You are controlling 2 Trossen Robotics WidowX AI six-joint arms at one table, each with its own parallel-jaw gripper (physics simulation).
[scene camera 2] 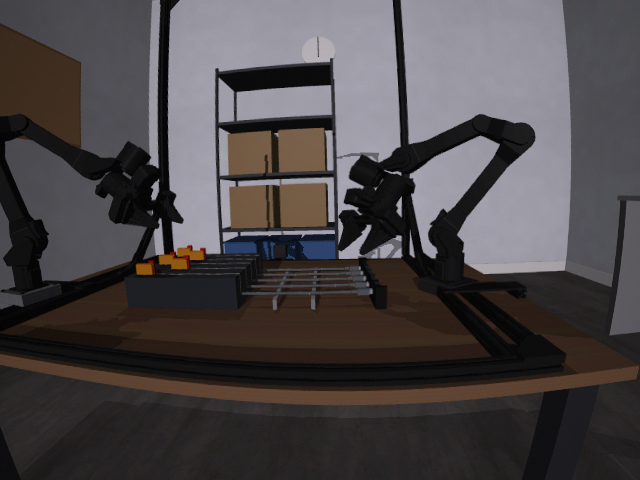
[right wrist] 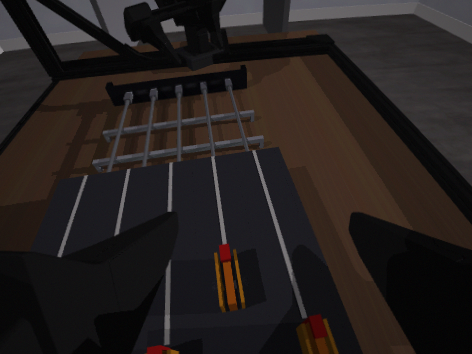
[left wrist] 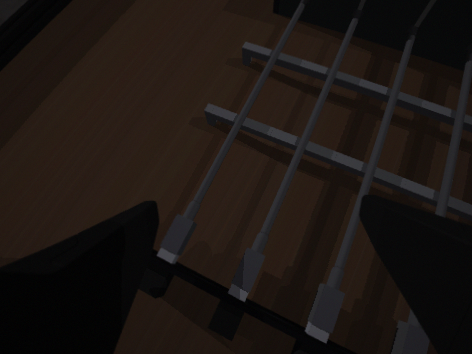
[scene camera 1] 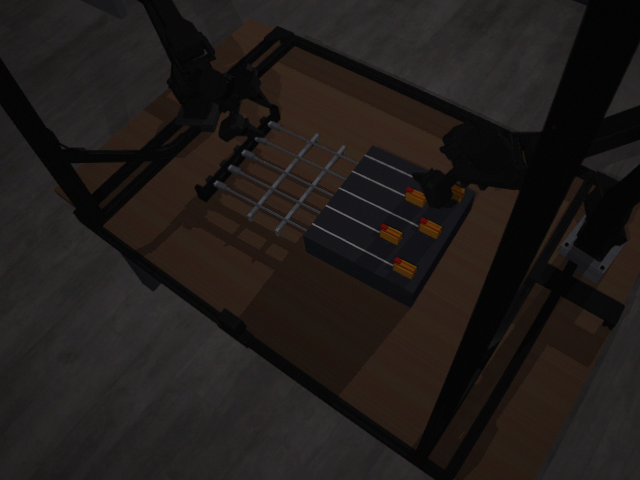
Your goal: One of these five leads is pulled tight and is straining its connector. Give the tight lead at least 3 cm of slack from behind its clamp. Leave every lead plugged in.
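Where they show: left gripper, fingertip midpoint: (scene camera 2: 349,252) (right wrist: 201,56) (left wrist: 259,208) (scene camera 1: 267,121); right gripper, fingertip midpoint: (scene camera 2: 171,224) (right wrist: 263,221) (scene camera 1: 426,162); left arm's base, origin of the base link: (scene camera 2: 449,279) (right wrist: 199,49) (scene camera 1: 198,109); right arm's base, origin of the base link: (scene camera 2: 29,287) (scene camera 1: 594,243).
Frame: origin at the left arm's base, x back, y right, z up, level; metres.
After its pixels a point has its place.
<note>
Five grey leads run from plugs in the black socket bar (scene camera 2: 379,297) @(y -0.008, x -0.202, z -0.003 m) (right wrist: 242,76) @(y 0.003, x -0.205, z 0.002 m) over two rails (left wrist: 285,137) @(y 0.119, x -0.282, z -0.006 m) onto a dark block (scene camera 1: 356,268) @(y 0.422, x -0.445, z 0.018 m) (scene camera 2: 183,291) @(y 0.168, x -0.551, z 0.011 m). All look straight; I cannot tell which is tight. Orange clamps with red ends (scene camera 1: 390,234) @(y 0.361, x -0.506, z 0.058 m) (scene camera 1: 404,268) @(y 0.435, x -0.538, z 0.058 m) (scene camera 1: 430,228) @(y 0.340, x -0.584, z 0.058 m) (right wrist: 229,282) @(y 0.265, x -0.557, z 0.063 m) sit on the block. My left gripper (scene camera 1: 268,122) @(y 0.094, x -0.209, z 0.070 m) (scene camera 2: 352,251) @(y 0.094, x -0.209, z 0.070 m) (left wrist: 259,208) @(y 0.094, x -0.209, z 0.070 m) is open and empty above the plug ends at the bar. My right gripper (scene camera 2: 169,224) @(y 0.243, x -0.565, z 0.144 m) (right wrist: 263,221) @(y 0.243, x -0.565, z 0.144 m) is open and empty above the block, its fingers either side of two leads at the right wrist view's right; it partly hides clamps in scene camera 1.
A black metal frame (scene camera 2: 268,373) @(y -0.160, x -0.465, z -0.011 m) runs around the wooden table (scene camera 1: 444,330) @(y 0.517, x -0.627, z -0.027 m), with dark uprights in front of scene camera 1. The rails stand between bar and block. A shelf unit (scene camera 2: 334,155) with boxes stands behind the table.
</note>
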